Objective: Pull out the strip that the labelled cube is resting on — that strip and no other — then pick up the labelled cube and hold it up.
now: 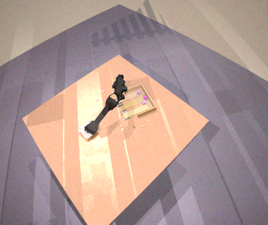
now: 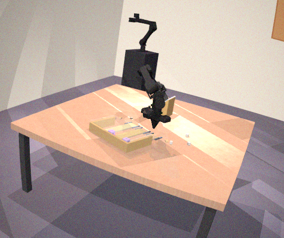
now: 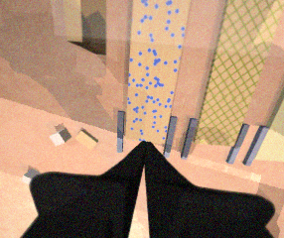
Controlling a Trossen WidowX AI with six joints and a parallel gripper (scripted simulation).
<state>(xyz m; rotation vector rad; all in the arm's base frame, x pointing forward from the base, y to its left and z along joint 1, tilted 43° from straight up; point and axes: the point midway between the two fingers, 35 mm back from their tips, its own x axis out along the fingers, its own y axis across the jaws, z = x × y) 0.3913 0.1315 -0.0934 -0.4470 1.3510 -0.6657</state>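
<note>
Now: the cross-hatched strip 8 cm ahead of my gripper tip, 11 cm to the right of it and 5 cm below it.
</note>
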